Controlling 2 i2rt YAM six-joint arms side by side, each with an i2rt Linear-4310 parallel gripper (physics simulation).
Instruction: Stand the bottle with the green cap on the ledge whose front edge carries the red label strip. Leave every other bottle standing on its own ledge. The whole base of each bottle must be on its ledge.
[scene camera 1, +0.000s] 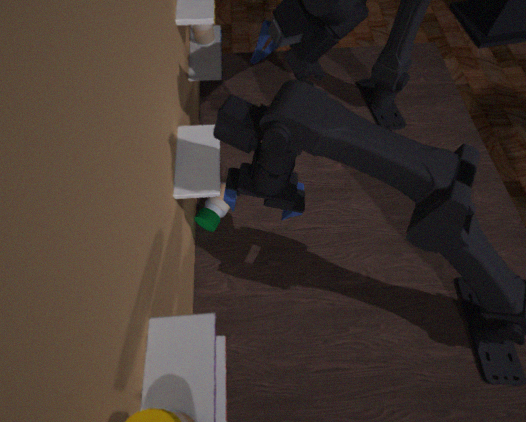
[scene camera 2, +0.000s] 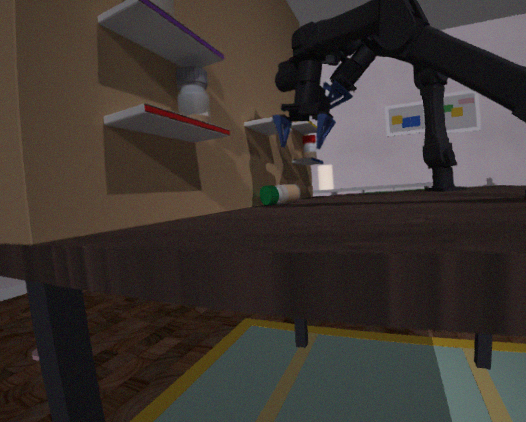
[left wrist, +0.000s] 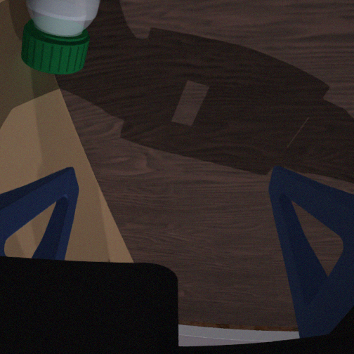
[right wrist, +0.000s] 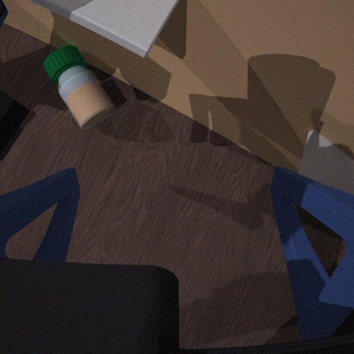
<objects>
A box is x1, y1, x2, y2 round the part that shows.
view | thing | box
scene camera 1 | my left gripper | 223, 159, 304, 219
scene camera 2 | my left gripper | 273, 81, 334, 148
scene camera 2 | my right gripper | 323, 64, 363, 108
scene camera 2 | grey-capped bottle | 176, 66, 210, 123
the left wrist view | my left gripper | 0, 166, 353, 353
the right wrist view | my right gripper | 0, 166, 353, 353
</objects>
